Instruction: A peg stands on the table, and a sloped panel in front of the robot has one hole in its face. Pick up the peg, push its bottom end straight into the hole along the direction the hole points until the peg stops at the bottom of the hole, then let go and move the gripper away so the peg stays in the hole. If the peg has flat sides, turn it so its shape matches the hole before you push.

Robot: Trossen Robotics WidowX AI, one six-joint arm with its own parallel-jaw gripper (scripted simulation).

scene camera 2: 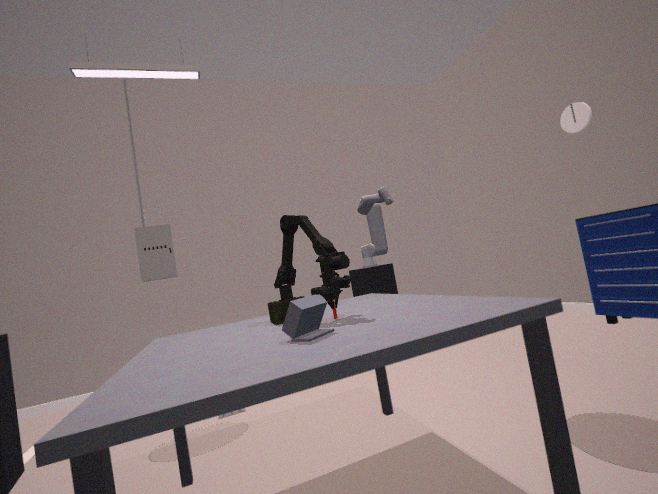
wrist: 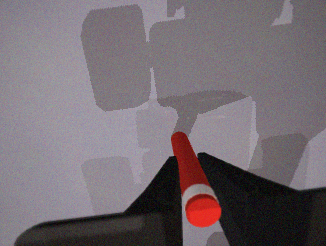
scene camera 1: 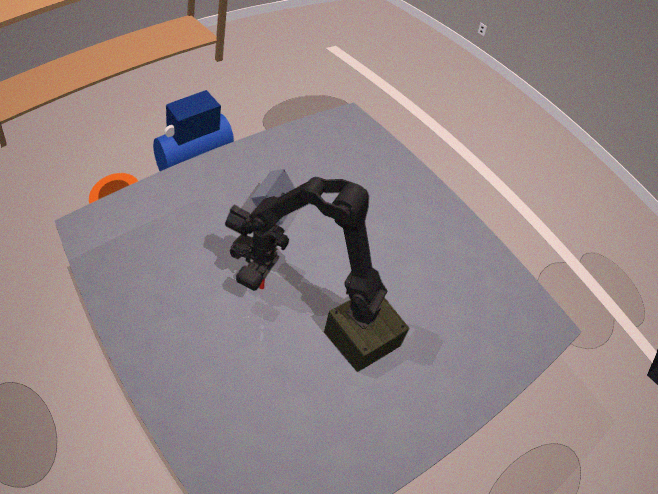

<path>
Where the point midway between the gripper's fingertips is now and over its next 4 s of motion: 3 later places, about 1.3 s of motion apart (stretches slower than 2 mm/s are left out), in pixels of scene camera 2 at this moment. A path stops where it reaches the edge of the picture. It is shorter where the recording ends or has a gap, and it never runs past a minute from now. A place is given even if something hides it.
The gripper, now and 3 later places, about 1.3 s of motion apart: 334,308; 331,290; 326,293; 320,294
</path>
